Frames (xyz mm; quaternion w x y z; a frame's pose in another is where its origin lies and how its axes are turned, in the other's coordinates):
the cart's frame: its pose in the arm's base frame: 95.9 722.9 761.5 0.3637 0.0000 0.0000 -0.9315
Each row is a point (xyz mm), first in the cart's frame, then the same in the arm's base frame.
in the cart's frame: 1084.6 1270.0 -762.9
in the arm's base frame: 158.8 -946.0 -1.4
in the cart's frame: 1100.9 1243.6 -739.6
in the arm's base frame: 128.9 -937.7 21.9
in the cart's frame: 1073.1 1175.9 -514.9
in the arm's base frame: 103.5 -869.0 246.6
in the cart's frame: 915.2 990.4 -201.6
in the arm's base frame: 93.9 -625.6 559.9
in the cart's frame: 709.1 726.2 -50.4
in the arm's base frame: 66.5 -291.7 711.1
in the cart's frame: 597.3 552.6 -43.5
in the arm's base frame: 31.1 -88.2 718.0
